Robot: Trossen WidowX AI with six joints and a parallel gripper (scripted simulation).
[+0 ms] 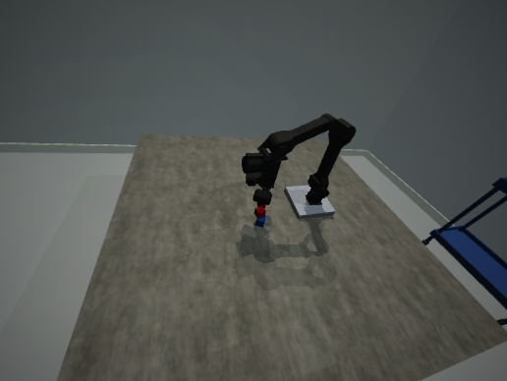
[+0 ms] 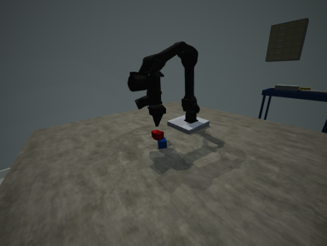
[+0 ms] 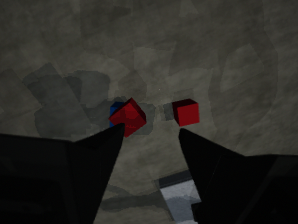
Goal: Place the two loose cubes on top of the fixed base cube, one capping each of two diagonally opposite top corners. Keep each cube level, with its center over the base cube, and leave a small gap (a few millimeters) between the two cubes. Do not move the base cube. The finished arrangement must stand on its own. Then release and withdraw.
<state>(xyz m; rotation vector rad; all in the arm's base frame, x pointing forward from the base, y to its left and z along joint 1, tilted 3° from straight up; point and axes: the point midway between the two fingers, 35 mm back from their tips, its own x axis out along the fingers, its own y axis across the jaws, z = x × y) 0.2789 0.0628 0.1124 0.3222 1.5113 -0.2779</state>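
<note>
My gripper tip is 8 cm above the blue cube and 4 cm to the right of it.
</note>
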